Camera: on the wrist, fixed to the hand. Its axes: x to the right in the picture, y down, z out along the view.
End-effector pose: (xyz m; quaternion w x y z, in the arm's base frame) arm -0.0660 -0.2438 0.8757 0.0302 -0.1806 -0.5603 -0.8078
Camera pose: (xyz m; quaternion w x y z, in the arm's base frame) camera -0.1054 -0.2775 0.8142 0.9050 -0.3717 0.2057 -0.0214
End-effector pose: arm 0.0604 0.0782 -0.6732 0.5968 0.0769 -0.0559 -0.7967
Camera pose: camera 0.0192 0.0820 -0.7421 0.7895 0.1025 0.0752 0.6004
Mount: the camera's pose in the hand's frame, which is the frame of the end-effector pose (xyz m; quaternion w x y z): 0.0116 -0.0524 -0.0599 0.0035 0.0259 -0.2169 -0.9759
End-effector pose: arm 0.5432 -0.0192 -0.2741 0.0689 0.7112 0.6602 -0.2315
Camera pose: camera 0.5068 0.0217 -0.2152 0.1009 0.6902 -0.6754 0.2394
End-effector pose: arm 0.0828 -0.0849 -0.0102 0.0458 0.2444 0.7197 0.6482
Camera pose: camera 0.0344 -0.1368 -0.0480 0.7825 -0.5597 0.2479 -0.1141
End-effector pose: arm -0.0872 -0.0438 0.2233 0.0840 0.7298 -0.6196 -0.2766
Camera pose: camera -0.0109 -0.0566 0.2453 0.4229 -0.5494 -0.6846 0.2252
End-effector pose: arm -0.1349 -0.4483 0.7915 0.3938 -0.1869 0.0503 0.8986
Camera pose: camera -0.0863 -0.4187 0.7347 0.8940 0.1554 -0.2443 -0.3419
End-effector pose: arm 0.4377 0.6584 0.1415 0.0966 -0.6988 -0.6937 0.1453
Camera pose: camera 0.4085 0.6749 0.2146 0.0098 0.7085 -0.7015 0.0758
